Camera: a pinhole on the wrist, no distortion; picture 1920 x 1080 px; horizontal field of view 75.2 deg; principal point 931.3 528.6 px. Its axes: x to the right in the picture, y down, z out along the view. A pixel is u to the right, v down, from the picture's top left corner.
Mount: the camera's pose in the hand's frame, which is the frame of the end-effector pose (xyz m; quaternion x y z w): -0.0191 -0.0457 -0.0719 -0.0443 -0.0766 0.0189 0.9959
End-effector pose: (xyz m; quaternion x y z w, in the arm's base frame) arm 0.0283 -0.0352 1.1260 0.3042 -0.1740 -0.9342 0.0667
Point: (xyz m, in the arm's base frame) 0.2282 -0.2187 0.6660
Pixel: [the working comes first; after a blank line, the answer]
In the camera's frame: 0.0842 0.0877 -0.4575

behind the camera
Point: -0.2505 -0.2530 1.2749
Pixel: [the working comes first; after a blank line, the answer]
In the camera's frame: 0.2668 0.2635 0.2753

outside the picture
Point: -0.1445 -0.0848 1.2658
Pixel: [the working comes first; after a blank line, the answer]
In the camera's frame: 0.1387 0.1120 0.2588

1599 1068
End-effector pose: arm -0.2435 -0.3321 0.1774 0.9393 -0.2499 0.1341 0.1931
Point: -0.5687 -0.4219 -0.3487
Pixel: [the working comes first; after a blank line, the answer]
In the camera's frame: -0.3091 0.0951 0.5925

281 729
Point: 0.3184 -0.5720 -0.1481
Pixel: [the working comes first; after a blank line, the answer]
In the camera's frame: 0.5480 -0.2157 0.4566

outside the picture
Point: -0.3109 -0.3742 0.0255
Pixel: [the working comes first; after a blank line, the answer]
In the camera's frame: -0.0364 0.0520 0.2284

733 812
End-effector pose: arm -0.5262 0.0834 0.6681 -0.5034 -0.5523 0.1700 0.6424
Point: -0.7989 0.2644 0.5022
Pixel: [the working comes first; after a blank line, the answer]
In the camera's frame: 0.0498 0.1329 0.4258

1077 918
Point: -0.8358 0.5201 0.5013
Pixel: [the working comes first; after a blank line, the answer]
In the camera's frame: 0.2598 0.2127 0.5533

1517 1008
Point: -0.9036 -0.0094 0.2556
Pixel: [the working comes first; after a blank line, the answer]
In the camera's frame: -0.3235 0.1961 0.4842

98 1033
